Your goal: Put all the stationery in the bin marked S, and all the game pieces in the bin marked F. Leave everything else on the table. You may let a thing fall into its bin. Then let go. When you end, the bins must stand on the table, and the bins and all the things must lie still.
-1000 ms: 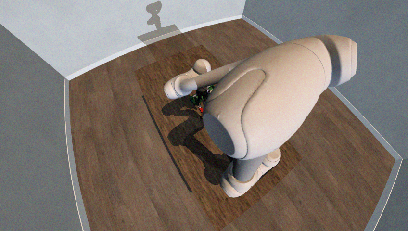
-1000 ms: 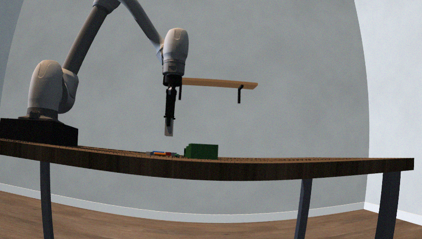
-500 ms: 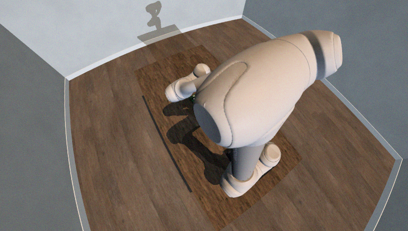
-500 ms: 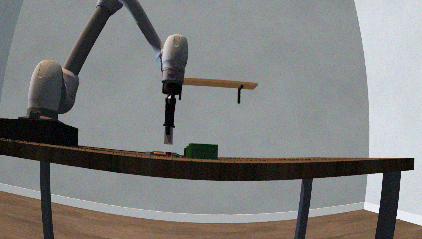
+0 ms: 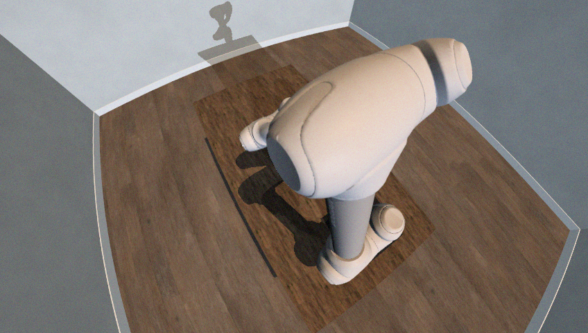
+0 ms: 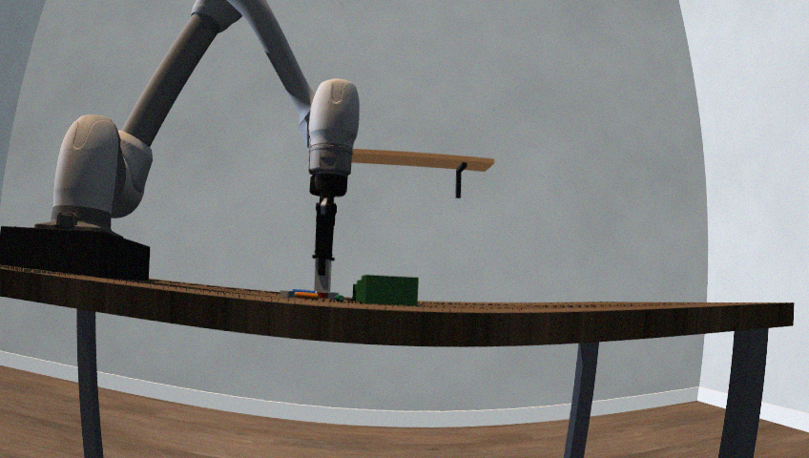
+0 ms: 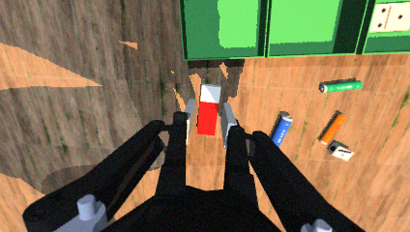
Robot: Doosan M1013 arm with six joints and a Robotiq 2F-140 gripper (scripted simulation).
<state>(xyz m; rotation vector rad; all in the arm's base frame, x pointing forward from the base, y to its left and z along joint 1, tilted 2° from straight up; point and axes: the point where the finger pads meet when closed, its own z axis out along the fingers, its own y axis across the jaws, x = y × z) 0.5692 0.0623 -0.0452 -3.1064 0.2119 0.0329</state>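
Now: the red block 10 mm ahead of my hand and 40 mm below it. The rest, counted from my hand: green cylinder (30 mm ahead, 160 mm to the right, 40 mm below); green bin (110 mm ahead, 100 mm to the right, 20 mm below); blue piece (30 mm behind, 100 mm to the right, 40 mm below).
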